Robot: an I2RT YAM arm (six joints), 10 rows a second.
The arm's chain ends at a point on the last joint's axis. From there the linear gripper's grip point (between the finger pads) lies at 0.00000 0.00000 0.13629 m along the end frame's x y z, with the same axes.
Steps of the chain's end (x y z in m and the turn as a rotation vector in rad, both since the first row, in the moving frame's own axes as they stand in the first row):
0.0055 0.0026 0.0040 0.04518 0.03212 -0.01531
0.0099 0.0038 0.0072 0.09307 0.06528 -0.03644
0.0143 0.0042 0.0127 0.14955 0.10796 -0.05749
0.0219 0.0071 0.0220 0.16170 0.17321 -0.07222
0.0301 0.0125 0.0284 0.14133 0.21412 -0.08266
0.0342 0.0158 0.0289 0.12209 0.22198 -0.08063
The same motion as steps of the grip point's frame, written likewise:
0.0098 -0.0036 0.0038 0.04518 0.03212 -0.01531
0.0185 -0.0090 0.0063 0.09307 0.06528 -0.03644
0.0283 -0.0165 0.0104 0.14955 0.10796 -0.05749
0.0445 -0.0156 0.0182 0.16170 0.17321 -0.07222
0.0581 -0.0077 0.0239 0.14133 0.21412 -0.08266
0.0634 -0.0019 0.0246 0.12209 0.22198 -0.08063

